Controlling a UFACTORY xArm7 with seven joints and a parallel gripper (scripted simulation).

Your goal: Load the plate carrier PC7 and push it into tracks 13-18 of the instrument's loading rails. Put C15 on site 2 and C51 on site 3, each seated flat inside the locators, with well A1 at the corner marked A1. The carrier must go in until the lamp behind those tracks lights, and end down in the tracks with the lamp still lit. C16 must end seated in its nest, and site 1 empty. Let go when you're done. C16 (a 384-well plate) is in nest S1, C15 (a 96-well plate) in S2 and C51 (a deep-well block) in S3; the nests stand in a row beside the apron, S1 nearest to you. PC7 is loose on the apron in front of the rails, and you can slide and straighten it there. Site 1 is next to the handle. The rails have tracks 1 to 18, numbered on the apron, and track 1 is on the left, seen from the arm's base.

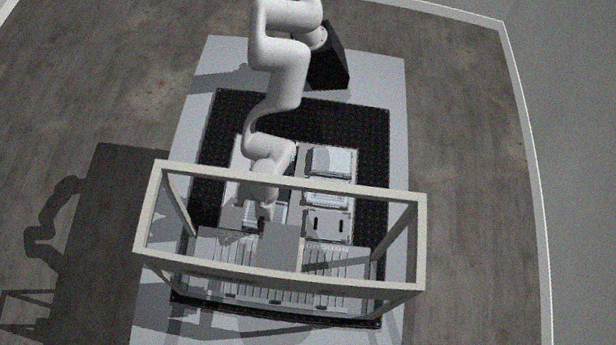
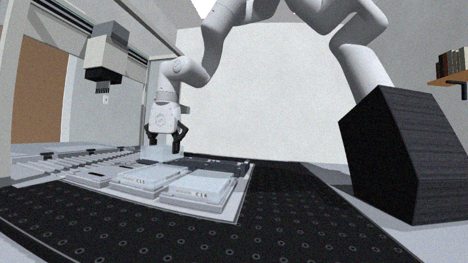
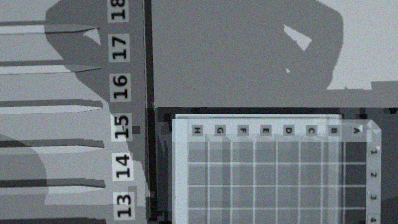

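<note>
My gripper is now 1 cm above the deep-well block C51. The rest, counted from my hand: nest S2 (10 cm behind, 19 cm to the left, 4 cm below); then nest S3 (1 cm ahead, 20 cm to the left, 4 cm below); then dark carrier PC7 (11 cm behind, 1 cm to the left, 3 cm below).
</note>
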